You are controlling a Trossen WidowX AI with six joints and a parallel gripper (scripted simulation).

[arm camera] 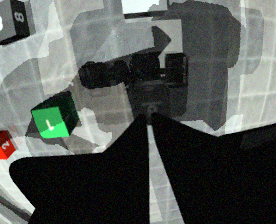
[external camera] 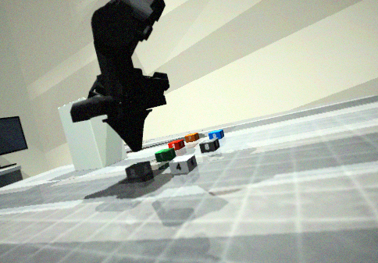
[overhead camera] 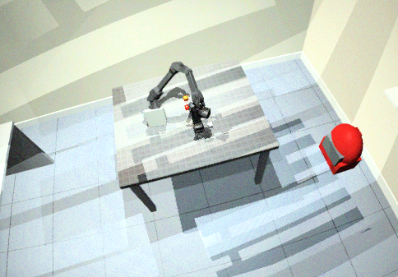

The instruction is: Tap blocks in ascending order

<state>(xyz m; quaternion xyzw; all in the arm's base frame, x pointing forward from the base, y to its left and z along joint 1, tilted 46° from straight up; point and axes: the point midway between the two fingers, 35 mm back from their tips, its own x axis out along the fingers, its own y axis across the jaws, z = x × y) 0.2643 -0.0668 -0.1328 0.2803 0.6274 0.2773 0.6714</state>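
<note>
The grey block lies 3 cm below my gripper tip and 1 cm to the right of it. Round my gripper tip: green block: 9 cm to the left, 3 cm below, 1 cm behind; black block: 11 cm to the left, 9 cm ahead, 3 cm below; white block marked 4: 9 cm ahead, 3 cm below, 1 cm to the right.
</note>
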